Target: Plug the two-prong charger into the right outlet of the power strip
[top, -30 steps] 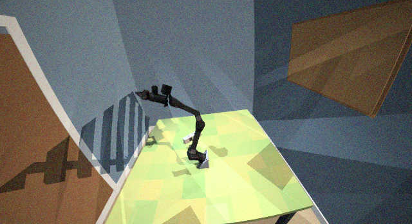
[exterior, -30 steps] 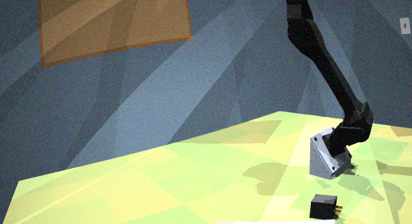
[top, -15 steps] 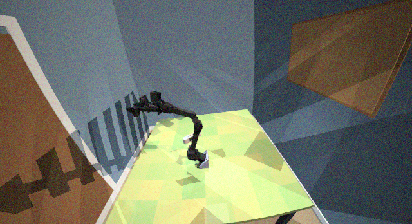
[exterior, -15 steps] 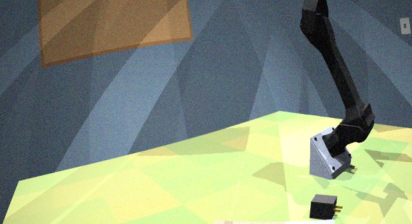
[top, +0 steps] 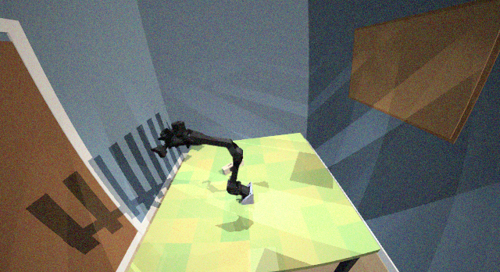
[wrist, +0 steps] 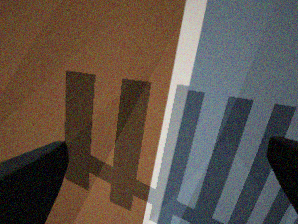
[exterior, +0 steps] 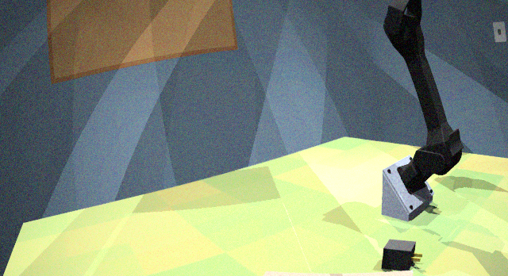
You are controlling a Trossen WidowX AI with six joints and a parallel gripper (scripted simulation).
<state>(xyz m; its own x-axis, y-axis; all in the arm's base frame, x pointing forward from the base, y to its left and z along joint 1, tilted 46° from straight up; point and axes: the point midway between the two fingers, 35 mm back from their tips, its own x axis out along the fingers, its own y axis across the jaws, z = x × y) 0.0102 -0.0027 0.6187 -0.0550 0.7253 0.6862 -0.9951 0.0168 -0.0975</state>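
Right now my gripper tip is 47 cm above the two-prong charger, 33 cm to the left of it and 22 cm short of it.
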